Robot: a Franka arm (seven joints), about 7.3 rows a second.
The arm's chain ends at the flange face. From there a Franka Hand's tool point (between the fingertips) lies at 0.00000 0.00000 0.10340 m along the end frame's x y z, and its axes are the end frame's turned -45 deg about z.
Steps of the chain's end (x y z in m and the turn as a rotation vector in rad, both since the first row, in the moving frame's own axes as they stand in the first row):
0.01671, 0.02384, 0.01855, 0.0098, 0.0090, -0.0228
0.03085, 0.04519, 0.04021, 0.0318, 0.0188, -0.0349
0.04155, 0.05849, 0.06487, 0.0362, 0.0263, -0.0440
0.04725, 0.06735, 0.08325, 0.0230, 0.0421, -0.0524
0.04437, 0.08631, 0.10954, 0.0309, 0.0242, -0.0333
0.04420, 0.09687, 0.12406, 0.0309, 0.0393, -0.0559
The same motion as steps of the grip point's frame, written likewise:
-0.00367, 0.02860, 0.01854, 0.0006, 0.0133, -0.0228
-0.00646, 0.05275, 0.04014, 0.0092, 0.0358, -0.0349
-0.00743, 0.06992, 0.06477, 0.0070, 0.0442, -0.0440
-0.00942, 0.08231, 0.08313, -0.0135, 0.0460, -0.0524
-0.02564, 0.09185, 0.10946, 0.0047, 0.0390, -0.0333
-0.03210, 0.10022, 0.12393, -0.0059, 0.0496, -0.0559

